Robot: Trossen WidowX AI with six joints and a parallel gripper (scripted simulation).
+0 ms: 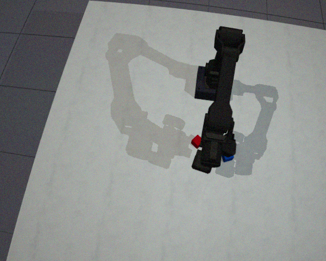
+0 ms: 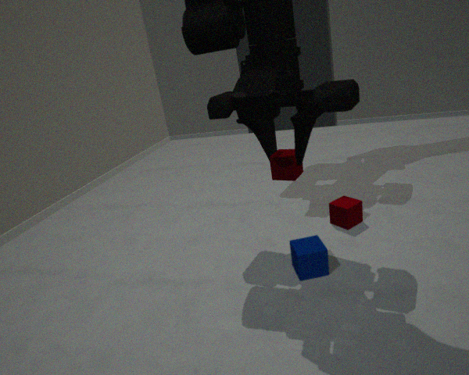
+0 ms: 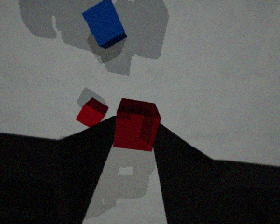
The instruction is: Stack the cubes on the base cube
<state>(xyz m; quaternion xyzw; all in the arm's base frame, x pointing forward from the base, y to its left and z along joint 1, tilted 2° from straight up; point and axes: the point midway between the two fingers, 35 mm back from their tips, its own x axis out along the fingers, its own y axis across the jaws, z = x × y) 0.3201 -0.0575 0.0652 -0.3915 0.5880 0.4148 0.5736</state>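
My gripper tip is 20 mm past the blue cube, 100 mm to the right of it and 90 mm above it. From my gripper tip the other things lie so: red cube: right at my gripper tip.
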